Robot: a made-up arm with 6 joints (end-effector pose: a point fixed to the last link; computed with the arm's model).
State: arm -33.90 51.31 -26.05 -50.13 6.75 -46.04
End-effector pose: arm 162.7 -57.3 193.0 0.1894 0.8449 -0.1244 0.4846
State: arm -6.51 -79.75 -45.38 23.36 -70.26 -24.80
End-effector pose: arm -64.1 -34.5 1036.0 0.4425 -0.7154 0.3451 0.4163
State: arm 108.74 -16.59 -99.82 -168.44 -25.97 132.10
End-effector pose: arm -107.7 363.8 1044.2 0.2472 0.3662 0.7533 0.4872
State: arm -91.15 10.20 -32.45 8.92 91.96 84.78
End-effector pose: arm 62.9 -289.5 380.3 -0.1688 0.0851 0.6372 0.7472
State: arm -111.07 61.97 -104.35 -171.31 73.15 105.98
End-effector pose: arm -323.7 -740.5 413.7 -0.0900 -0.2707 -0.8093 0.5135
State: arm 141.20 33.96 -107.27 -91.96 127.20 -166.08
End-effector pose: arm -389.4 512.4 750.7 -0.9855 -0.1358 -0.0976 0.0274
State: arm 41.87 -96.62 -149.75 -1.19 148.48 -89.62
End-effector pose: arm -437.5 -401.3 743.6 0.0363 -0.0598 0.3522 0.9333
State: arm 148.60 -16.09 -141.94 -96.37 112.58 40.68
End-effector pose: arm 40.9 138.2 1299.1 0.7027 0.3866 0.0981 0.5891
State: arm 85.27 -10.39 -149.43 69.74 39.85 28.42
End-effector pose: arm -20.3 55.8 1417.0 -0.4265 -0.7908 -0.3933 0.1951
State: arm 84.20 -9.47 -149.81 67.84 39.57 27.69
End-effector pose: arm -17.8 67.3 1416.3 -0.4473 -0.7793 -0.4013 0.1777
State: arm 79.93 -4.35 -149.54 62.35 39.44 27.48
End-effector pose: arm 1.4 149.6 1405.8 -0.5130 -0.7601 -0.3826 0.1126
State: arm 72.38 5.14 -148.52 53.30 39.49 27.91
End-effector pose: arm 66.9 293.7 1363.9 0.6106 0.7227 0.3238 0.0019
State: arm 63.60 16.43 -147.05 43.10 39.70 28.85
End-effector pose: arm 186.6 431.9 1277.6 0.6964 0.6673 0.2298 0.1298
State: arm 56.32 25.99 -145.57 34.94 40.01 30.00
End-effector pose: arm 310.8 509.9 1175.6 0.7435 0.6154 0.1327 0.2255
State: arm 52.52 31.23 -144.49 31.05 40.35 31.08
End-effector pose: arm 381.8 537.0 1108.3 0.7588 0.5898 0.0701 0.2671
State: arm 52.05 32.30 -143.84 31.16 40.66 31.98
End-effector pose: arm 394.2 544.9 1090.4 0.7594 0.5922 0.0486 0.2651
